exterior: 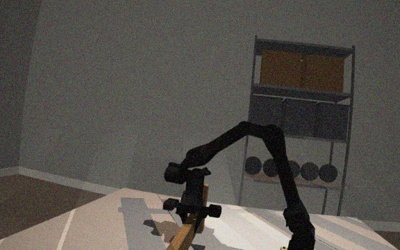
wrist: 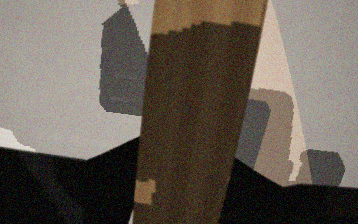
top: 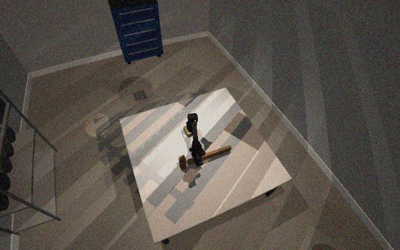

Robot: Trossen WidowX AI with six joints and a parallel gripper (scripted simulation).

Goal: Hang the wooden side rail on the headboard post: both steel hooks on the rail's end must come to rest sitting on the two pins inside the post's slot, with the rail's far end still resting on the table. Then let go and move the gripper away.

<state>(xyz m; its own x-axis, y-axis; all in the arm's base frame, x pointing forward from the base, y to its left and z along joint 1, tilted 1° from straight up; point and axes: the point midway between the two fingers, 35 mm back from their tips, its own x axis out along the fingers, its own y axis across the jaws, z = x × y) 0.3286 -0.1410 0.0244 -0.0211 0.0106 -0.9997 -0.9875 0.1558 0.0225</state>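
The headboard post lies 2 cm behind my gripper tip, 12 cm to the right of it and 4 cm above it.
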